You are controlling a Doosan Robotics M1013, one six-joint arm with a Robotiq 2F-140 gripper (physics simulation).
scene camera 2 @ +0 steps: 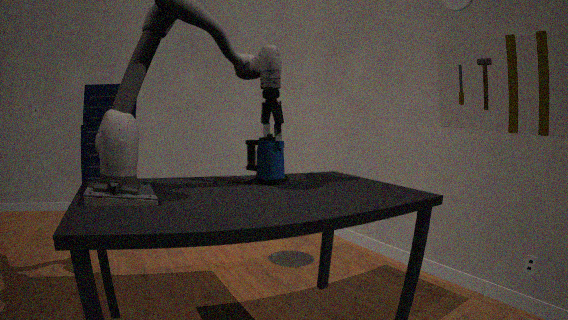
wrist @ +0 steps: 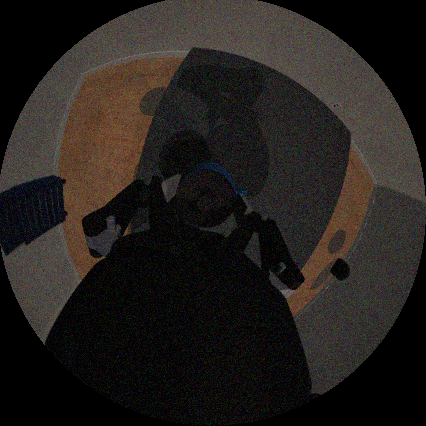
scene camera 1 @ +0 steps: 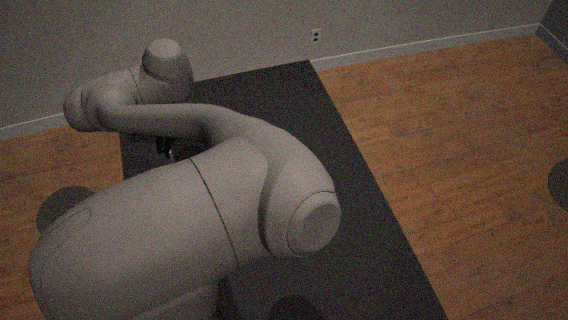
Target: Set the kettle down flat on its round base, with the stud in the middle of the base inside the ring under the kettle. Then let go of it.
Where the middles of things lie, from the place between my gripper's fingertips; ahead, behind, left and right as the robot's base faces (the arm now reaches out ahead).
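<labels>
Blue kettle (scene camera 2: 270, 155): 3 cm to the left of my hand, 1 cm behind it, 7 cm below it. Dark round base (wrist: 182, 150): 10 cm to the left of my hand, 4 cm ahead of it, 18 cm below it.
</labels>
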